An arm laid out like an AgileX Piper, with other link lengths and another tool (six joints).
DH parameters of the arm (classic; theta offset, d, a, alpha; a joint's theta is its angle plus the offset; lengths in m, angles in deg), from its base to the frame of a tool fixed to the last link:
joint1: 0 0.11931 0 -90
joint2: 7.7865 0 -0.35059 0
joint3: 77.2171 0 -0.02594 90
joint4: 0 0.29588 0 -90
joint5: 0 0 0 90
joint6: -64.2 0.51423 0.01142 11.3
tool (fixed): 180 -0.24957 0 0
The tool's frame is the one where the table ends.
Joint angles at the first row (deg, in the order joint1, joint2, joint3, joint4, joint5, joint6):
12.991, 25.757, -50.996, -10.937, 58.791, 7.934
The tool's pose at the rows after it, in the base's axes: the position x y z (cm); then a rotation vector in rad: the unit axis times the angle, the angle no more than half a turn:
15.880, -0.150, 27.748, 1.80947, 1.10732, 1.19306
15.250, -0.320, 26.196, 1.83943, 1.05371, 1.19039
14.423, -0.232, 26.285, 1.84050, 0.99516, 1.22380
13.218, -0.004, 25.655, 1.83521, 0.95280, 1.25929
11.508, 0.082, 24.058, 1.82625, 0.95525, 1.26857
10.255, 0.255, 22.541, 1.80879, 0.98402, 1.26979
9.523, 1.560, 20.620, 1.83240, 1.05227, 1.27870
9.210, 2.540, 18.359, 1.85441, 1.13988, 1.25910
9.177, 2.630, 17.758, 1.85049, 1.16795, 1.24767
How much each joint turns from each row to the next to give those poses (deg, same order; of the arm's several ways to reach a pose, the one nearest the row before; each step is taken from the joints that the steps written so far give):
-4.068, -2.958, 6.111, 1.049, -0.827, 0.001
-3.429, -2.664, 3.133, 1.889, -0.873, -0.284
-2.434, -3.006, 0.787, 1.807, 0.024, -0.211
-1.463, -4.306, 1.815, 1.455, 0.501, -0.050
-0.123, -5.020, 2.231, 0.561, 2.287, -0.726
0.001, -3.882, 1.851, 0.842, 1.969, -1.857
0.002, -1.594, 1.988, 3.333, 1.684, -2.287
-0.001, -0.228, 2.619, 2.692, 0.819, -2.960
0.000, 0.001, 0.754, 0.424, 0.045, -1.221

